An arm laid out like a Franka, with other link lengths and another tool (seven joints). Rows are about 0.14 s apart.
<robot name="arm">
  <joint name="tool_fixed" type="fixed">
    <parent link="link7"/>
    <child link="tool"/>
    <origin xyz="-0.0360 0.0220 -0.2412" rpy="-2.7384 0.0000 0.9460"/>
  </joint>
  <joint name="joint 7" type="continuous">
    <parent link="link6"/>
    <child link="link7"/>
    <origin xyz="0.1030 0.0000 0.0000"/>
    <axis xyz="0 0 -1"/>
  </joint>
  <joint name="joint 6" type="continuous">
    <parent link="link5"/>
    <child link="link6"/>
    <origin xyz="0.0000 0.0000 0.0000"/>
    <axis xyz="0 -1 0"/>
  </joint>
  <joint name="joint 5" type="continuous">
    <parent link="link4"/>
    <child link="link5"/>
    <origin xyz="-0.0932 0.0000 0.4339"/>
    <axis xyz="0 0 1"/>
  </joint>
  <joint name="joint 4" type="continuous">
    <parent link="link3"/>
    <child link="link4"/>
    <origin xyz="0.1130 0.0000 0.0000"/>
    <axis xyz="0 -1 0"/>
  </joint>
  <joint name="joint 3" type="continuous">
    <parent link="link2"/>
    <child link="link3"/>
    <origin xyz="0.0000 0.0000 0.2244"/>
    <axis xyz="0 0 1"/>
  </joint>
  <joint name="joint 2" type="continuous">
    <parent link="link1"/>
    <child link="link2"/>
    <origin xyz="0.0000 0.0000 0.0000"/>
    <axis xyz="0 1 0"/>
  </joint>
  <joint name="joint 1" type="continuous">
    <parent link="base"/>
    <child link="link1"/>
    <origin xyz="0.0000 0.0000 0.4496"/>
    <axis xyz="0 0 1"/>
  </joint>
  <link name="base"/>
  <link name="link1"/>
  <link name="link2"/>
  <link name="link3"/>
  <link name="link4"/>
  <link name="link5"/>
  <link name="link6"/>
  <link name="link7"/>
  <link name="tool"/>
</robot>
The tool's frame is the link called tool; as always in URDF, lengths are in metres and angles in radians. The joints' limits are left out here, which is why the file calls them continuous.
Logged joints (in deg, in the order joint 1, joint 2, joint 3, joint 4, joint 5, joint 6, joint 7), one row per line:
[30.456, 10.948, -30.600, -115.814, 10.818, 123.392, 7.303]
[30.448, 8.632, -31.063, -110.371, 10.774, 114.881, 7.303]
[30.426, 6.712, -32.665, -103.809, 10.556, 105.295, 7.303]
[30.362, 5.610, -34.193, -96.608, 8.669, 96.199, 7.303]
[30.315, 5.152, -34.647, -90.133, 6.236, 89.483, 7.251]
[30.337, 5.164, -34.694, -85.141, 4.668, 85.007, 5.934]
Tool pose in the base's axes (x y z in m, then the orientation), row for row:
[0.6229, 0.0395, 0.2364, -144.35, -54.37, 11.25]
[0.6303, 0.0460, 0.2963, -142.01, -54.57, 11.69]
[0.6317, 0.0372, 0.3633, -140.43, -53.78, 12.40]
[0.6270, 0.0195, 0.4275, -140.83, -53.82, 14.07]
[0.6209, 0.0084, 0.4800, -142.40, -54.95, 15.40]
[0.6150, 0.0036, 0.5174, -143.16, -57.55, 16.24]
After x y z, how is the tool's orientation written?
As a rotation vector, in degrees.
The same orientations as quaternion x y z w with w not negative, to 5 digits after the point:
[-0.91061, -0.34299, 0.07097, 0.21934]
[-0.90420, -0.34745, 0.07443, 0.23699]
[-0.90082, -0.34499, 0.07954, 0.25134]
[-0.90129, -0.34444, 0.09005, 0.24684]
[-0.90336, -0.34859, 0.09769, 0.22997]
[-0.90112, -0.36225, 0.10222, 0.21519]

